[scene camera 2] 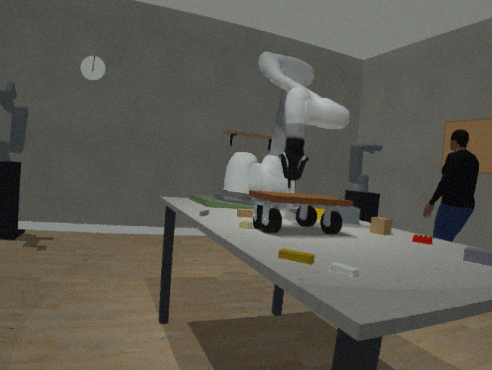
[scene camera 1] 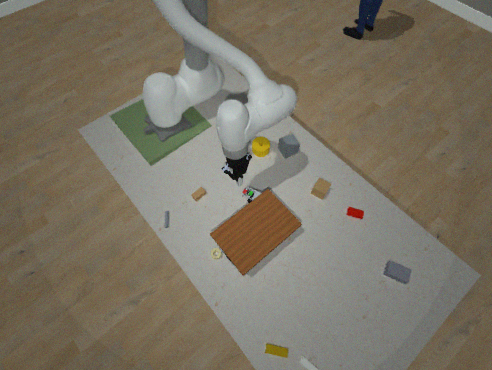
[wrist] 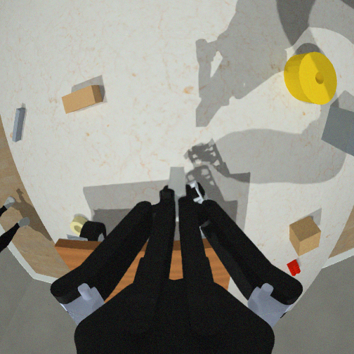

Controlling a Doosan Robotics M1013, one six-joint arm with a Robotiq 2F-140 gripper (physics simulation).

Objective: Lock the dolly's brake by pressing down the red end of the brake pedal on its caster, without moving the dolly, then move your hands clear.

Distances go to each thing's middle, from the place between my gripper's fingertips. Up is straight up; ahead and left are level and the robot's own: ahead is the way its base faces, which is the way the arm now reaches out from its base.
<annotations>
My gripper is now 170 mm short of the dolly (scene camera 1: 246, 238), 70 mm to the left of it and 50 mm above it. The rest, counted from my hand: yellow cylinder (wrist: 310, 77) (130 mm behind, 230 mm to the left, 80 mm below); wooden block (wrist: 89, 95) (110 mm behind, 150 mm to the right, 90 mm below).
</annotations>
